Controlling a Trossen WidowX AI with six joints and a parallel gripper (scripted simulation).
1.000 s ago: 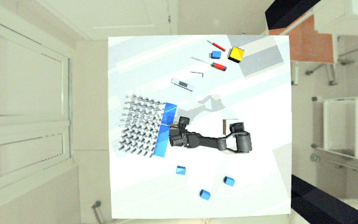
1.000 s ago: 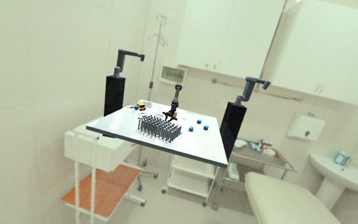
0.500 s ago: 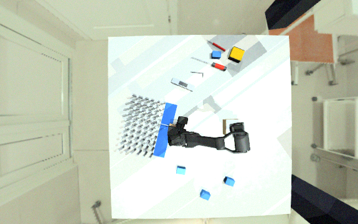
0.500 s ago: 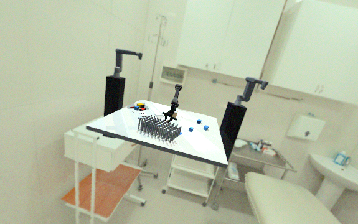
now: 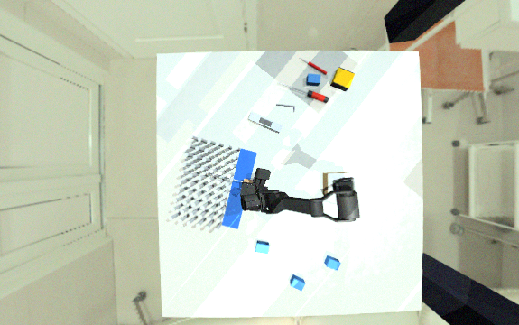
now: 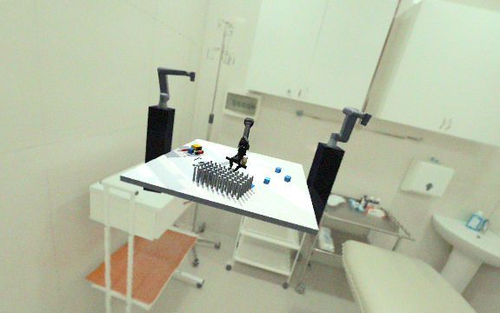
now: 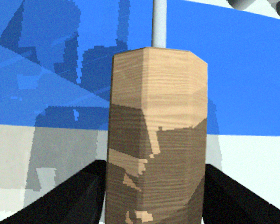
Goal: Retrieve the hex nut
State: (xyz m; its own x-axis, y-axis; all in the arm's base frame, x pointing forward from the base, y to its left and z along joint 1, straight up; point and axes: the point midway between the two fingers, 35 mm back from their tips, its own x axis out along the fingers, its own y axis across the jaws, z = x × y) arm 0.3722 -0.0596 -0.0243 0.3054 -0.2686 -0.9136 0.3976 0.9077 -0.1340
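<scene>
Now: gripper tip 7 cm short of the blue taped strip, 3 cm above it and 2 cm to the right of it. Round my gripper tip: red pen-like tool 52 cm to the right, 37 cm behind, 2 cm below; hook tool 10 cm ahead, 4 cm to the right; grey flat tool 28 cm to the right, 11 cm behind, 2 cm below.
</scene>
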